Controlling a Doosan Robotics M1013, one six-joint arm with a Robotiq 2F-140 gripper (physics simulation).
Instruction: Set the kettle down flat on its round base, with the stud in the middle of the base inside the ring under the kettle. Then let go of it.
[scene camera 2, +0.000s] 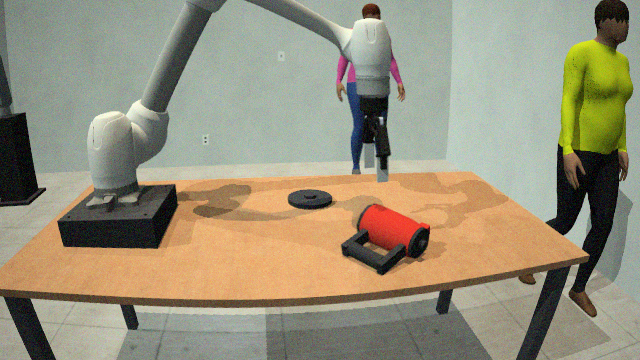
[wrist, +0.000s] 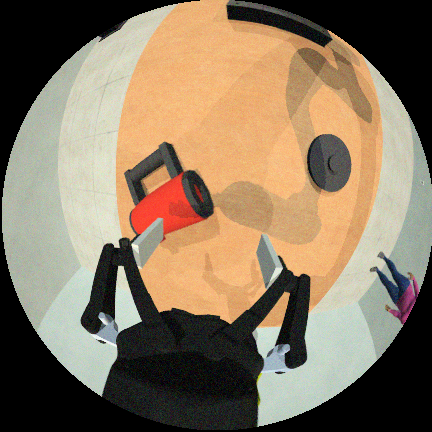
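The red kettle lies on its side on the table. Its black handle points toward the front edge. Its dark end ring, around a red recess, faces roughly toward the round base in the wrist view. The other end, near the small red spout, faces right in the scene view. The round black base lies flat, apart from the kettle, with its stud upward. My gripper is open and empty, above and behind the kettle.
The arm's black mounting block stands at the left of the wooden table. A person in yellow is beyond the table's right edge. A person in pink stands behind the table, partly hidden by the arm.
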